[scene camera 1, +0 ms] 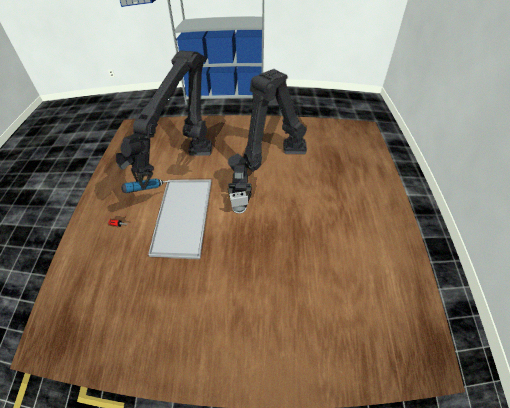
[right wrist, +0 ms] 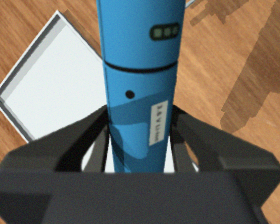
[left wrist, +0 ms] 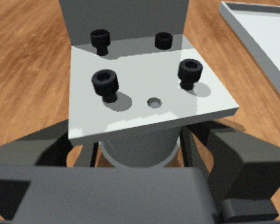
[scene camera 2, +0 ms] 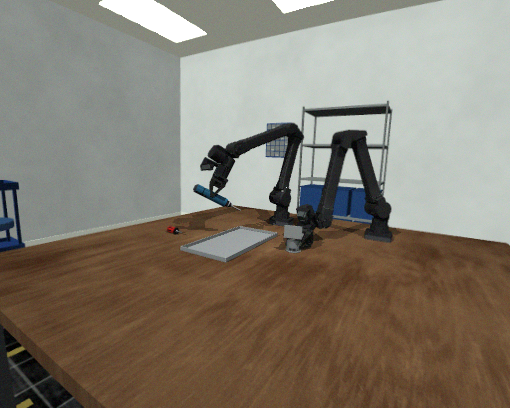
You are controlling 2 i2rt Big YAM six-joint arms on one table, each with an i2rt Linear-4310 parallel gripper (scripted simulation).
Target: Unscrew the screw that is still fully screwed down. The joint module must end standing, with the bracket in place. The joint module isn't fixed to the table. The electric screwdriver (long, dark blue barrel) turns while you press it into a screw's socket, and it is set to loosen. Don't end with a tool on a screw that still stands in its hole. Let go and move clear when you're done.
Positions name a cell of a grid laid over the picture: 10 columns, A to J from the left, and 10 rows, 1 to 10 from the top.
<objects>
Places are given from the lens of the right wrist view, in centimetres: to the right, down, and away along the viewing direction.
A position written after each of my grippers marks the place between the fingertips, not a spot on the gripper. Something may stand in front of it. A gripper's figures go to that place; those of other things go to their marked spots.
my right gripper (right wrist: E6): 0, 0, 13
blue electric screwdriver (right wrist: F3): 0, -2, 8
</objects>
